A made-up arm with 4 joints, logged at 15 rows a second.
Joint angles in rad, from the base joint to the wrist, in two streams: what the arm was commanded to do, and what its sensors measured. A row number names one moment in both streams.
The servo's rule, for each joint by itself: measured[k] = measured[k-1] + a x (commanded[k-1-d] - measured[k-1]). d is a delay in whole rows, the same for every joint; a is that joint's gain. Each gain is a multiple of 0.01, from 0.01 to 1. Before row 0 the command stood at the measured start. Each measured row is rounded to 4 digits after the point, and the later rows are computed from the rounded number. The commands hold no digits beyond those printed.
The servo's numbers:
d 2
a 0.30 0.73 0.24 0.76
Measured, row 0:
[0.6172 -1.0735 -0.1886 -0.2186]
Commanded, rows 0 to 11:
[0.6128 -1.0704 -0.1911 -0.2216]
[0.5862 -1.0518 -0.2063 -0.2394]
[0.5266 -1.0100 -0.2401 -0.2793]
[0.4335 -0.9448 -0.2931 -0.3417]
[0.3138 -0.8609 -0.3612 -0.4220]
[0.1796 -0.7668 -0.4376 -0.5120]
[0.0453 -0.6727 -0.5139 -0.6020]
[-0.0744 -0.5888 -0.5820 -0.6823]
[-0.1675 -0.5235 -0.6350 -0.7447]
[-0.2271 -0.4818 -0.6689 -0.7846]
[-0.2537 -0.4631 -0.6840 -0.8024]
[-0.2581 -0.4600 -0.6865 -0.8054]
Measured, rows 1 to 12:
[0.6172 -1.0735 -0.1886 -0.2186]
[0.6172 -1.0735 -0.1886 -0.2186]
[0.6159 -1.0712 -0.1892 -0.2209]
[0.6070 -1.0570 -0.1933 -0.2350]
[0.5829 -1.0227 -0.2045 -0.2687]
[0.5381 -0.9658 -0.2258 -0.3242]
[0.4708 -0.8892 -0.2583 -0.3985]
[0.3834 -0.7998 -0.3013 -0.4848]
[0.2820 -0.7070 -0.3523 -0.5739]
[0.1751 -0.6207 -0.4074 -0.6563]
[0.0723 -0.5497 -0.4620 -0.7235]
[-0.0175 -0.5001 -0.5117 -0.7699]

